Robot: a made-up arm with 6 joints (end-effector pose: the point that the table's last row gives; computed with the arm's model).
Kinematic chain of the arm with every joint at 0, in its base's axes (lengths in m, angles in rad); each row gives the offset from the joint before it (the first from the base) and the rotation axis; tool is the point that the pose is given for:
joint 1: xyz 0 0 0.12 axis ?
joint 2: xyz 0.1 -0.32 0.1 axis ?
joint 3: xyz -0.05 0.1 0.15 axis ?
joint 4: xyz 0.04 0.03 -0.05 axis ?
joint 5: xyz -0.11 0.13 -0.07 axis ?
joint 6: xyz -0.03 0 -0.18 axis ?
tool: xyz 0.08 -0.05 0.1
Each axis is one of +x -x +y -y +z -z.
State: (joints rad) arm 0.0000 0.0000 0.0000 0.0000 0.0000 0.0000
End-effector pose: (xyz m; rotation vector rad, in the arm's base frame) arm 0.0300 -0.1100 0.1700 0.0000 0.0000 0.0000
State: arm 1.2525 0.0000 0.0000 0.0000 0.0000 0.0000
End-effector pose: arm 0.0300 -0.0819 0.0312 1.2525 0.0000 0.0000
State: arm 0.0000 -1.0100 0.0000 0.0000 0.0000 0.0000
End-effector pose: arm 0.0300 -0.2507 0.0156 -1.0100 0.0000 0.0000
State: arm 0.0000 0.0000 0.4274 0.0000 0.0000 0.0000
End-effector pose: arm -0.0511 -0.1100 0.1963 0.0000 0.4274 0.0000
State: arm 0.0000 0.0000 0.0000 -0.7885 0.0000 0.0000
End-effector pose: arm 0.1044 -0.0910 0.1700 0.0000 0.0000 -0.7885
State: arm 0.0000 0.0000 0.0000 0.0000 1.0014 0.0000
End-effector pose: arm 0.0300 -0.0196 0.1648 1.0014 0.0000 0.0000
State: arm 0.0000 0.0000 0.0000 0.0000 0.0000 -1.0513
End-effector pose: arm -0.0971 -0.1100 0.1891 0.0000 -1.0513 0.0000
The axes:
joint 1: +x
joint 2: +x
joint 3: +y
joint 4: +z
joint 5: +x
joint 6: +y

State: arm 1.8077 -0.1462 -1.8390 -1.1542 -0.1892 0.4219
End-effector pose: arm 0.2499 -0.3275 -0.0643 2.3519 -0.3402 -1.6922
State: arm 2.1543 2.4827 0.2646 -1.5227 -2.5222 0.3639
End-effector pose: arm 0.1881 0.1955 -0.3750 1.1307 -0.7089 1.6359
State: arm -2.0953 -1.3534 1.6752 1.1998 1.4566 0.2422
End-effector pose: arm -0.1111 -0.0275 0.0644 -0.3408 -0.3434 -1.5854
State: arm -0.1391 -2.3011 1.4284 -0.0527 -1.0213 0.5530
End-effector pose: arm -0.0945 -0.3229 0.1038 1.6060 -1.1567 1.6966
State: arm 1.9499 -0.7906 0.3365 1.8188 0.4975 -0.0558
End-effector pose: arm -0.0783 0.0657 -0.1922 1.4724 -0.4341 1.9939
